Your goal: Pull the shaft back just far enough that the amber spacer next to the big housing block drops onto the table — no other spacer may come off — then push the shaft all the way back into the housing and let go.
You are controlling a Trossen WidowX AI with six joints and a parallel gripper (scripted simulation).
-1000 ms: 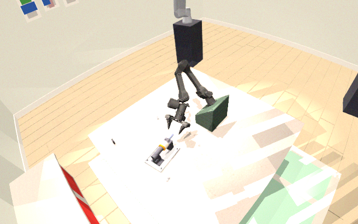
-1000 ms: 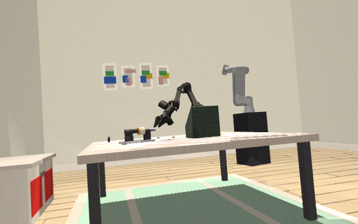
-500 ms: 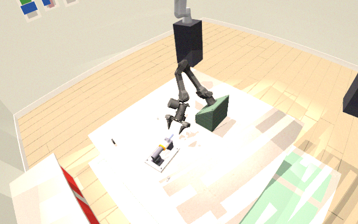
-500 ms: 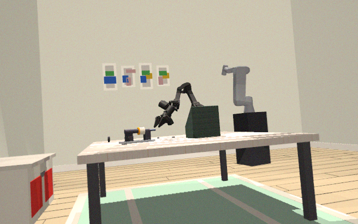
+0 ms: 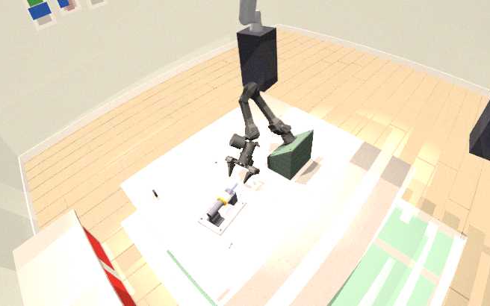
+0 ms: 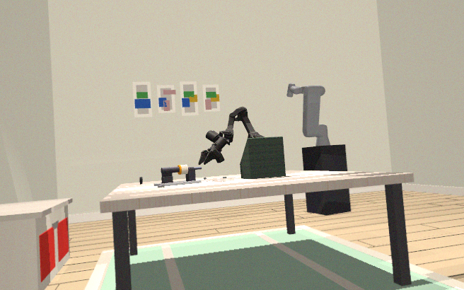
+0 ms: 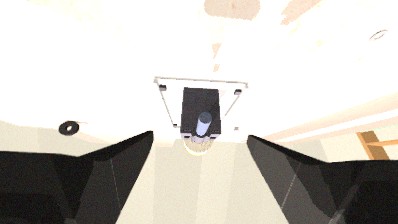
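The blue-grey shaft is 10 cm ahead of my gripper tip, 2 cm below it and 1 cm to the left of it. Round my gripper tip: white spacer (11 cm ahead, 2 cm below, 1 cm to the left); amber spacer (13 cm ahead, 2 cm below, 1 cm to the left); small dark ring (38 cm to the right, 29 cm ahead, 8 cm below).
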